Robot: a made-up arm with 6 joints. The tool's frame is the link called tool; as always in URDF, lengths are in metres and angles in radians. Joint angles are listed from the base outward.
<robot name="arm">
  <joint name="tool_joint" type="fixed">
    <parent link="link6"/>
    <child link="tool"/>
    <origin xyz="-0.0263 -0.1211 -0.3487" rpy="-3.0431 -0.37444 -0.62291"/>
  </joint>
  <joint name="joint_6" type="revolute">
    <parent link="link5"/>
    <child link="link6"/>
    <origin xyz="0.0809 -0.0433 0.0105" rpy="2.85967 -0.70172 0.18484"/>
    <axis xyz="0 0 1"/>
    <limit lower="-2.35" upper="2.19"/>
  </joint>
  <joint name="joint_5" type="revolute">
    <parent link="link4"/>
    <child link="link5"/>
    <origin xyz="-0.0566 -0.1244 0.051" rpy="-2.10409 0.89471 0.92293"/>
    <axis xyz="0 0 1"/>
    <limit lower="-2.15" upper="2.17"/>
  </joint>
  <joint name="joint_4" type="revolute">
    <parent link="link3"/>
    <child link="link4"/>
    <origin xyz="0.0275 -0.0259 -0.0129" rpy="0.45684 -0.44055 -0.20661"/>
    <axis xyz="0 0 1"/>
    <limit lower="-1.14" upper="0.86"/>
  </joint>
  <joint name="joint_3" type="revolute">
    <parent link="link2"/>
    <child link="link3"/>
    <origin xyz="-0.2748 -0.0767 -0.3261" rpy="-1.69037 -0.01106 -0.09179"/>
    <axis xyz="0 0 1"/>
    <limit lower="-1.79" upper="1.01"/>
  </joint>
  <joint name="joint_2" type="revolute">
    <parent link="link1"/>
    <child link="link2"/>
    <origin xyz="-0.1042 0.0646 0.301" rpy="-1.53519 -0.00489 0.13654"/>
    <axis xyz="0 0 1"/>
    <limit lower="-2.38" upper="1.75"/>
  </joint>
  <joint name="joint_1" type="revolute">
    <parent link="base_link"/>
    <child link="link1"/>
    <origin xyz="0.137 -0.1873 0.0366"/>
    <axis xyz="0 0 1"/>
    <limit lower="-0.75" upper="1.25"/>
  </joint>
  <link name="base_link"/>
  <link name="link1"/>
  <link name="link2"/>
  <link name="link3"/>
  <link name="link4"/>
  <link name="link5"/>
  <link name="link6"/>
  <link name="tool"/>
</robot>
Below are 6 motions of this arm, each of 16 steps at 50 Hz.
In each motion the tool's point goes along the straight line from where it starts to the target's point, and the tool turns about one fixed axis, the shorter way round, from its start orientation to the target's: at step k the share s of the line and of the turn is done. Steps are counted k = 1, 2, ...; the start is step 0. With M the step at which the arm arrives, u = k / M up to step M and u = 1 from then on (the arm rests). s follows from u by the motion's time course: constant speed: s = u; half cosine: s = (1 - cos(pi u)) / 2; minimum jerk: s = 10 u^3 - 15 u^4 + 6 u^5.
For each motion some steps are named. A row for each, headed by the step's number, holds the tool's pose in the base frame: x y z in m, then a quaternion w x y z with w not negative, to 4 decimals.
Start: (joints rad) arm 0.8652 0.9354 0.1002 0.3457 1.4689 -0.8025
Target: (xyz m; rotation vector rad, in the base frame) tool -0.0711 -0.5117 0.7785 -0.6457 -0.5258 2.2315
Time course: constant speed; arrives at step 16
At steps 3, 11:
3: 0.0402 -0.5942 0.7899 0.1706 -0.2132 -0.2712 0.9230
11: -0.0283 -0.5434 0.7829 0.2954 -0.2383 -0.2318 0.8956

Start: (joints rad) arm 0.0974 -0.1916 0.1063 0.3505 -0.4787 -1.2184
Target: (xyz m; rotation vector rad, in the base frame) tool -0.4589 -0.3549 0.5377 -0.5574 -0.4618 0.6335
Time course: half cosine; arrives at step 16
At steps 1, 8, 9, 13, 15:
1: -0.4349 -0.1672 0.4405 0.9110 -0.3282 -0.2372 0.0775
8: -0.4468 -0.2601 0.4886 0.9053 -0.3006 -0.2314 0.1913
9: -0.4492 -0.2786 0.4982 0.9026 -0.2946 -0.2298 0.2137
13: -0.4569 -0.3389 0.5294 0.8906 -0.2738 -0.2239 0.2858
15: -0.4587 -0.3531 0.5368 0.8870 -0.2687 -0.2223 0.3025

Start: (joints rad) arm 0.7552 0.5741 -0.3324 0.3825 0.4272 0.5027
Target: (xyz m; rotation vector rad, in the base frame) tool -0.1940 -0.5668 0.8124 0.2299 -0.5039 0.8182
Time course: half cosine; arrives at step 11
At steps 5, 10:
5: -0.1641 -0.5770 0.8359 0.8834 0.1359 -0.2157 0.3933
10: -0.1929 -0.5672 0.8132 0.8806 0.1112 -0.2409 0.3927

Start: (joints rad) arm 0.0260 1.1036 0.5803 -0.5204 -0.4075 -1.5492
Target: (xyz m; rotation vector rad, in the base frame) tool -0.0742 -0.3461 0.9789 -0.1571 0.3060 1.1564
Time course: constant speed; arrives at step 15
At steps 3, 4, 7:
3: -0.1045 -0.2488 0.9243 0.8570 -0.1783 0.1684 0.4532
4: -0.1020 -0.2569 0.9289 0.8549 -0.1697 0.1665 0.4611
7: -0.0944 -0.2812 0.9425 0.8478 -0.1438 0.1606 0.4845

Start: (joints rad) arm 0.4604 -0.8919 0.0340 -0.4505 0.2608 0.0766
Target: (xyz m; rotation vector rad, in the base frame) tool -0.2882 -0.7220 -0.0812 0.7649 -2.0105 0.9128
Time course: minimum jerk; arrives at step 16
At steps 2, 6, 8, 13, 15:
2: -0.3090 -0.6902 -0.0725 0.4232 0.3454 -0.7861 0.2891
6: -0.3035 -0.6986 -0.0748 0.4152 0.3340 -0.7882 0.3079
8: -0.2988 -0.7058 -0.0768 0.4081 0.3240 -0.7896 0.3240
13: -0.2892 -0.7204 -0.0808 0.3933 0.3034 -0.7915 0.3560
15: -0.2882 -0.7219 -0.0812 0.3917 0.3013 -0.7916 0.3593

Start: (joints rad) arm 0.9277 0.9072 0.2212 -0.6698 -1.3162 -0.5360
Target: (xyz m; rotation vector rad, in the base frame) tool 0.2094 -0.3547 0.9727 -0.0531 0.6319 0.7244
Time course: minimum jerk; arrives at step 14
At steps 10, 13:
10: 0.2187 -0.3611 0.9690 0.8904 -0.0208 0.3139 0.3289
13: 0.2096 -0.3548 0.9726 0.8865 -0.0254 0.3041 0.3479

